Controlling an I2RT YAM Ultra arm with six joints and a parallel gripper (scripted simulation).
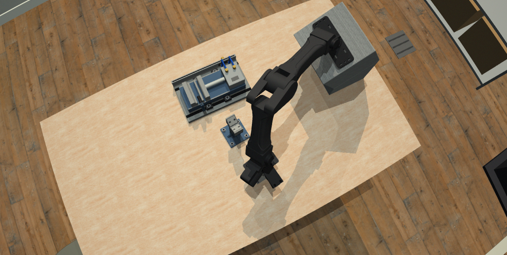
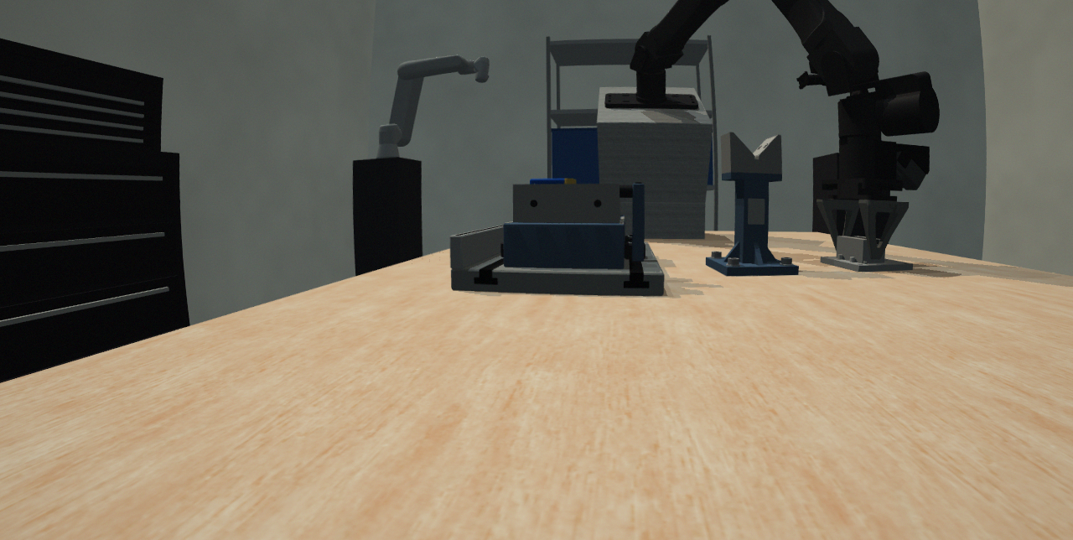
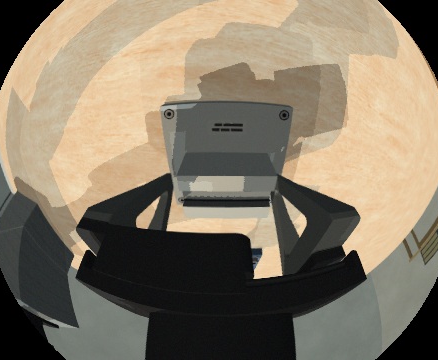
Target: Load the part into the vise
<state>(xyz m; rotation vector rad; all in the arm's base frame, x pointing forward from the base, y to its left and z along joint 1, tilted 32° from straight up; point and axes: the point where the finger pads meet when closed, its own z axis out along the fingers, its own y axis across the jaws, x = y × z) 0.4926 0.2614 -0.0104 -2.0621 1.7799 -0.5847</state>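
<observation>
The part lies 10 mm above my hand. Also, from my hand: work stop rod (110 mm ahead, 330 mm to the right, 70 mm above); infeed plate (10 mm to the left, 20 mm below); vise (40 mm ahead, 380 mm to the right, 20 mm above).
</observation>
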